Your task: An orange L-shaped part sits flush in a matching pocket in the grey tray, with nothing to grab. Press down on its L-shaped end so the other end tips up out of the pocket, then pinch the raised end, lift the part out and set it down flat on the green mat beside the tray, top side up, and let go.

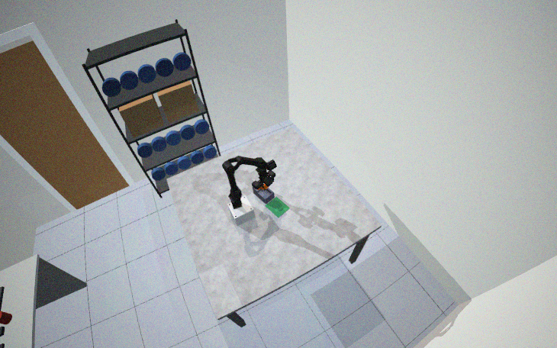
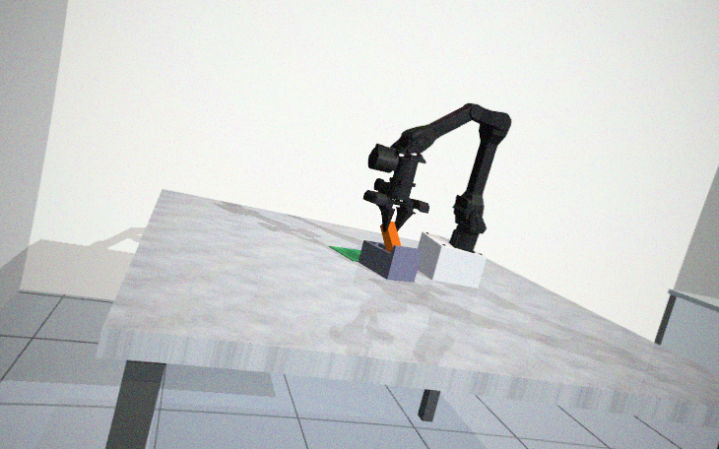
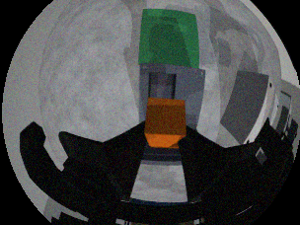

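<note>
Right now my gripper tip is 50 mm short of the green mat, 140 mm to the left of it and 120 mm above it. From my gripper tip the other things lie so: orange L-shaped part 30 mm behind, 20 mm to the left, 30 mm below.
</note>
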